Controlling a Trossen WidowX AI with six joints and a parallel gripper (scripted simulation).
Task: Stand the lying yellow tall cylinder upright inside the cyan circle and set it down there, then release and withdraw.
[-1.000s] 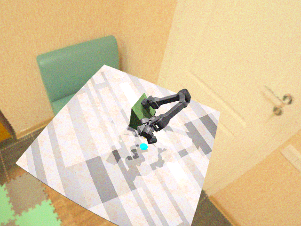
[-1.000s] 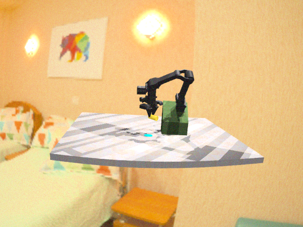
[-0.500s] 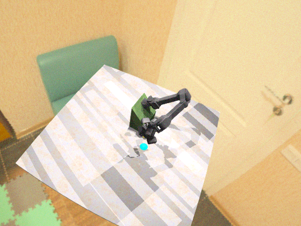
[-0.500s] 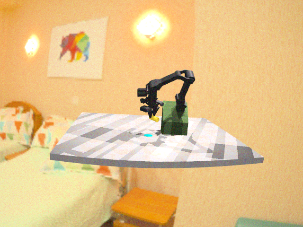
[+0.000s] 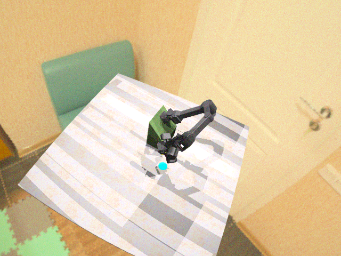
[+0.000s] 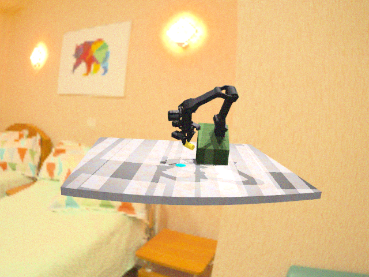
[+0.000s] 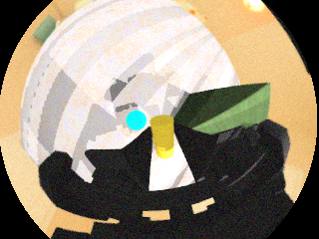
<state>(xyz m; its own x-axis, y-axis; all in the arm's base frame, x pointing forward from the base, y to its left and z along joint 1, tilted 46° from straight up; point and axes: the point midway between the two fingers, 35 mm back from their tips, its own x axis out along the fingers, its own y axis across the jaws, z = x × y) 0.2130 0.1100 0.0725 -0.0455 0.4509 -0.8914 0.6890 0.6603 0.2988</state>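
The cyan circle lies 2 cm ahead of my gripper tip, 3 cm to the left of it and 12 cm below it. From my gripper tip the other things lie so: yellow cylinder: 1 cm behind, 1 cm to the left.
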